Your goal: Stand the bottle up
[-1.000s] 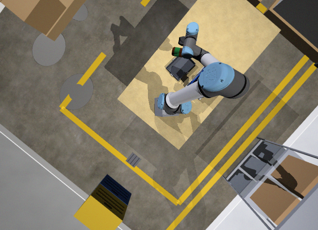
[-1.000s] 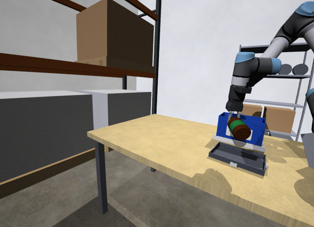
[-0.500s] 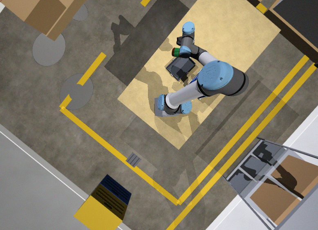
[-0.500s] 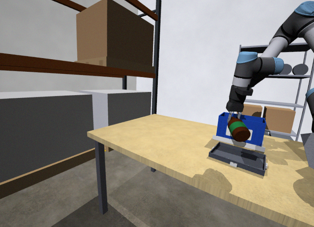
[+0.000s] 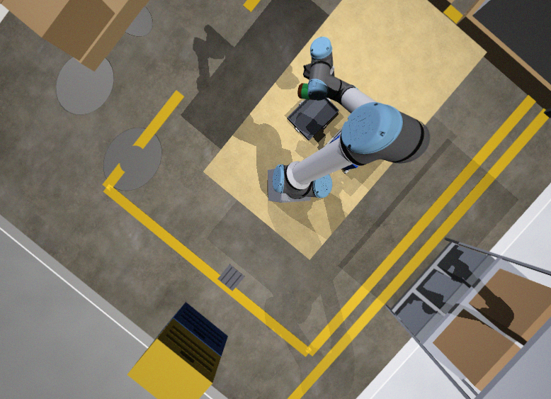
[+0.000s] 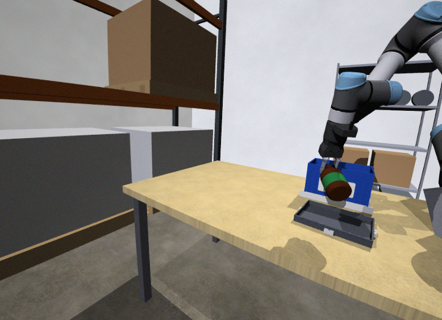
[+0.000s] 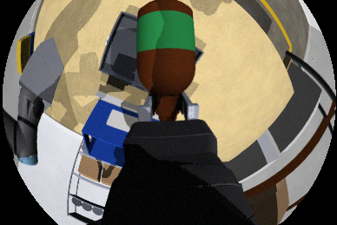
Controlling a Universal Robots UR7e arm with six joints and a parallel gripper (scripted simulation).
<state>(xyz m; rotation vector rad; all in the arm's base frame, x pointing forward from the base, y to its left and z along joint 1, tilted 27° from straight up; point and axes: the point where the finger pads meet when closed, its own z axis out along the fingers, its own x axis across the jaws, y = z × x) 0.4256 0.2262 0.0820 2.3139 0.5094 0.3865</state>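
Now: hand 2 cm past the bottle, 4 cm to the right of it and 2 cm above it. Also, from my hand: dark grey tray (5 cm behind, 1 cm to the right, 19 cm below); blue crate (4 cm behind, 30 cm to the right, 12 cm below).
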